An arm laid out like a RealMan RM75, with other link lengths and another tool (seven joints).
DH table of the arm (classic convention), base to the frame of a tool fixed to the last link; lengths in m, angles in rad. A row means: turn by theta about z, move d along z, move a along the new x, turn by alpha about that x. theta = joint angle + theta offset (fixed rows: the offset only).
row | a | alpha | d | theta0
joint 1 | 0 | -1.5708 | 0.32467 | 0
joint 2 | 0 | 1.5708 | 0 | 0
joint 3 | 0 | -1.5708 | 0.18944 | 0
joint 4 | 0 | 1.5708 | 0 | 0
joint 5 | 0 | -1.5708 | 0.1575 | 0
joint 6 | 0 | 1.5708 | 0 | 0
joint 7 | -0.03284 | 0.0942 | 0.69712 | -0.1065
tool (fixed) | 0 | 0 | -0.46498 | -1.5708
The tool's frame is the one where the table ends.
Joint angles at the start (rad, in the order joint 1, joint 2, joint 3, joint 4, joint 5, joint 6, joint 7):
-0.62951, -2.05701, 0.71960, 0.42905, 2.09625, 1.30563, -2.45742
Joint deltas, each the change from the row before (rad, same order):
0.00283, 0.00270, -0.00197, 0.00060, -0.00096, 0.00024, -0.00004
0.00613, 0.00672, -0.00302, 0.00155, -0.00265, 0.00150, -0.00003
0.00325, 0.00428, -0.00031, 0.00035, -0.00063, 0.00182, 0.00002
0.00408, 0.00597, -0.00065, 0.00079, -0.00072, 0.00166, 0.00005
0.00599, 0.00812, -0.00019, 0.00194, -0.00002, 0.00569, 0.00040
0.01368, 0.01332, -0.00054, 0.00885, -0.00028, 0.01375, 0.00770
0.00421, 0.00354, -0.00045, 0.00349, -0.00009, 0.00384, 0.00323
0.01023, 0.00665, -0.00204, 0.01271, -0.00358, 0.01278, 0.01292
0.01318, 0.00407, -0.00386, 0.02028, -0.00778, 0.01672, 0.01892
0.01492, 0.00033, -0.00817, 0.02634, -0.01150, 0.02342, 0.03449
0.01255, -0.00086, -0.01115, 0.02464, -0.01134, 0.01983, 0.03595
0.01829, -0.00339, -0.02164, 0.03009, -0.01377, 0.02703, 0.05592
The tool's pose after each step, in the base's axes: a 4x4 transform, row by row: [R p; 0 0 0 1], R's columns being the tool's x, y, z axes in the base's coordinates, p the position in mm. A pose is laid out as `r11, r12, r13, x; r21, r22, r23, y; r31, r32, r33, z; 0, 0, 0, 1`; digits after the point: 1 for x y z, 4 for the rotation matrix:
-0.9687, -0.2072, 0.1367, -130.2; -0.1524, 0.9311, 0.3315, 276.5; -0.1959, 0.3003, -0.9335, 3.0; 0, 0, 0, 1
-0.9680, -0.2126, 0.1330, -132.9; -0.1570, 0.9274, 0.3396, 277.8; -0.1956, 0.3078, -0.9311, 5.7; 0, 0, 0, 1
-0.9680, -0.2144, 0.1304, -134.5; -0.1591, 0.9262, 0.3419, 278.0; -0.1941, 0.3102, -0.9307, 7.0; 0, 0, 0, 1
-0.9681, -0.2164, 0.1262, -136.8; -0.1615, 0.9243, 0.3458, 278.6; -0.1915, 0.3144, -0.9298, 9.0; 0, 0, 0, 1
-0.9685, -0.2172, 0.1216, -139.7; -0.1633, 0.9231, 0.3482, 278.5; -0.1879, 0.3174, -0.9295, 11.5; 0, 0, 0, 1
-0.9708, -0.2108, 0.1146, -144.9; -0.1585, 0.9219, 0.3536, 277.5; -0.1802, 0.3251, -0.9284, 16.5; 0, 0, 0, 1
-0.9717, -0.2079, 0.1125, -146.4; -0.1559, 0.9214, 0.3559, 277.2; -0.1776, 0.3282, -0.9277, 17.9; 0, 0, 0, 1
-0.9745, -0.1943, 0.1126, -148.6; -0.1416, 0.9208, 0.3634, 276.7; -0.1743, 0.3381, -0.9248, 21.9; 0, 0, 0, 1
-0.9776, -0.1744, 0.1179, -149.8; -0.1187, 0.9192, 0.3754, 276.2; -0.1738, 0.3530, -0.9193, 26.7; 0, 0, 0, 1
-0.9813, -0.1398, 0.1319, -149.3; -0.0781, 0.9171, 0.3910, 274.8; -0.1756, 0.3734, -0.9109, 31.9; 0, 0, 0, 1
-0.9837, -0.1051, 0.1459, -148.5; -0.0367, 0.9117, 0.4092, 274.3; -0.1761, 0.3971, -0.9007, 36.8; 0, 0, 0, 1
-0.9843, -0.0582, 0.1667, -147.8; 0.0206, 0.8999, 0.4356, 273.1; -0.1753, 0.4322, -0.8846, 43.1; 0, 0, 0, 1

